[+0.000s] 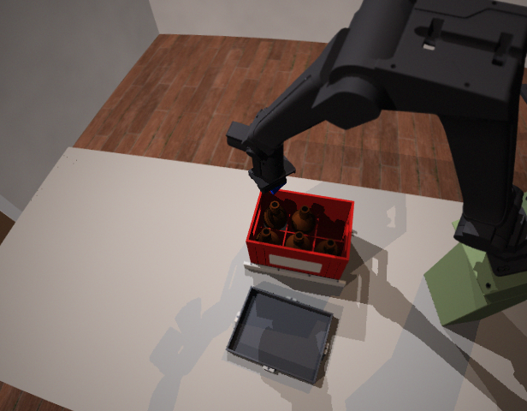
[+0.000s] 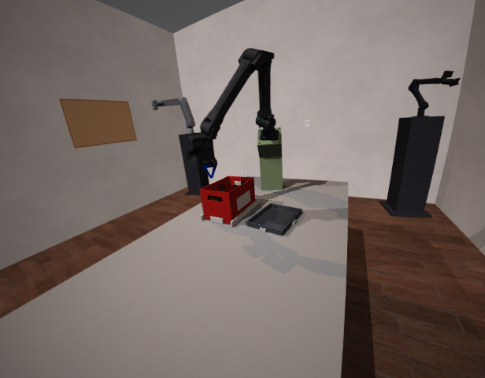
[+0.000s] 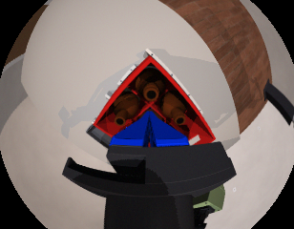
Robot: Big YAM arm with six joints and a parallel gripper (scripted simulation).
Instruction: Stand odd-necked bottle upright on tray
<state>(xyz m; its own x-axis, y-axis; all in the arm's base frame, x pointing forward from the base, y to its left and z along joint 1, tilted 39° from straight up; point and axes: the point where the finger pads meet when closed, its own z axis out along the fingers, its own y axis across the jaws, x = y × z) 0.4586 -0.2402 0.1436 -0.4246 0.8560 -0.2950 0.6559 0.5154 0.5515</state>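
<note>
Right now my hand is 150 mm above the brown bottle, 90 mm to the right of it and 20 mm short of it. Round my hand: dark grey tray: 320 mm to the left, 220 mm below, 20 mm behind; crate: 150 mm below, 80 mm behind, 60 mm to the left.
</note>
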